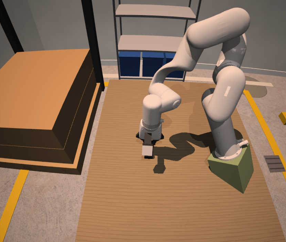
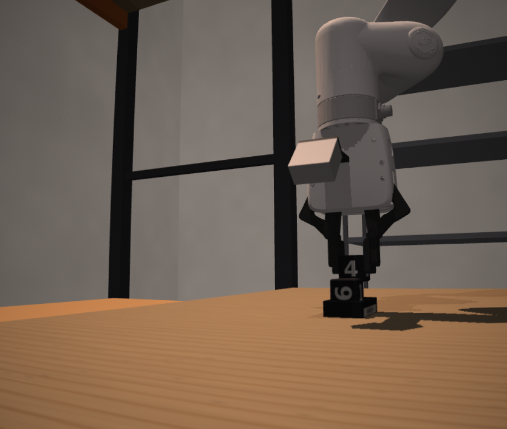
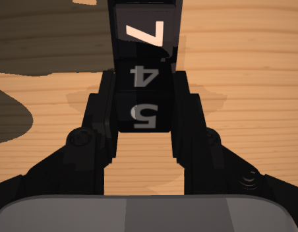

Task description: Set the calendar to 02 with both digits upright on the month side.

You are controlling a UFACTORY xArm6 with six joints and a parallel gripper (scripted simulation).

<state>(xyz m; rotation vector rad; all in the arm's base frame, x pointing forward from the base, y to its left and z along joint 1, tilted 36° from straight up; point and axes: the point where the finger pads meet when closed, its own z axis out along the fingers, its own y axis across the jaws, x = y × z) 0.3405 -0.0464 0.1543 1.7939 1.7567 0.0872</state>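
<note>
The black calendar tray is 6 cm below my hand and 2 cm to the left of it. From my hand the other things lie so: cube: 4 cm below, 3 cm to the left.
</note>
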